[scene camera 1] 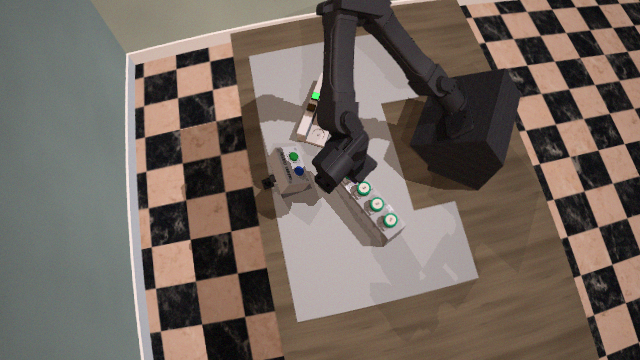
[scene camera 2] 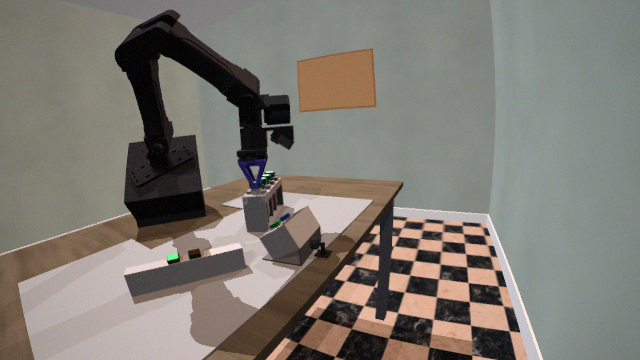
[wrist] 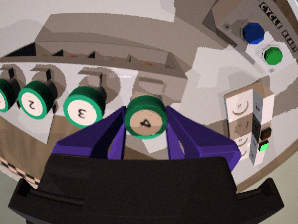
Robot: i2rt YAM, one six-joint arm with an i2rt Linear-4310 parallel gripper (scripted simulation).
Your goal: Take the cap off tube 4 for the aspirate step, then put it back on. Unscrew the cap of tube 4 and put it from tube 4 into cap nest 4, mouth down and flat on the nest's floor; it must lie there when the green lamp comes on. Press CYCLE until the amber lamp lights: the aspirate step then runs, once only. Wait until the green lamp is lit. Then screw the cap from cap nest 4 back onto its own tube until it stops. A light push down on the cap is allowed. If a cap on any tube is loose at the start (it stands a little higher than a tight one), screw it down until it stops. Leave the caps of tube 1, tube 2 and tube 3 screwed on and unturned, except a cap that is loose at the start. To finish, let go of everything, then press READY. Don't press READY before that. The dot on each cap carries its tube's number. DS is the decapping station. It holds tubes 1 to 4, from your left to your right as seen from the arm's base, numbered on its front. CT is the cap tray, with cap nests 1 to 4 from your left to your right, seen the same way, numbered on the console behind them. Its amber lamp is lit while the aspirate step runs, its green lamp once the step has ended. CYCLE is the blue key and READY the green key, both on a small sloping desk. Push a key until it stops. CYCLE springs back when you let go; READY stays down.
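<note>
Scene camera 2: my gripper [scene camera 2: 256,187]. Wrist view: gripper [wrist: 146,112], cap 3 [wrist: 85,105], cap 2 [wrist: 36,100].
</note>
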